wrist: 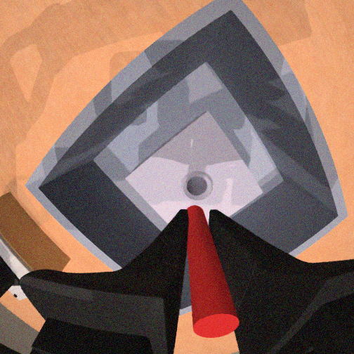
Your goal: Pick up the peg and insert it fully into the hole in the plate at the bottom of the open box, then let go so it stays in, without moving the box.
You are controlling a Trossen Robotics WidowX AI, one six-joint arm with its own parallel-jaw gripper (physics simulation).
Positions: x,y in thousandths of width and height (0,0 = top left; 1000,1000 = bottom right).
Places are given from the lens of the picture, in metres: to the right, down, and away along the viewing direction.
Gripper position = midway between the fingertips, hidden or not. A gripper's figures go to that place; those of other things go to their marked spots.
my gripper (558,609): 0.01, 0.02, 0.10
grey box (648,185): 0.04, -0.09, 0.12
red peg (603,883): 0.01, 0.04, 0.04
pale plate (629,513): 0.04, 0.01, 0.14
The marked spots on the red peg and the pale plate are 0.11 m apart.
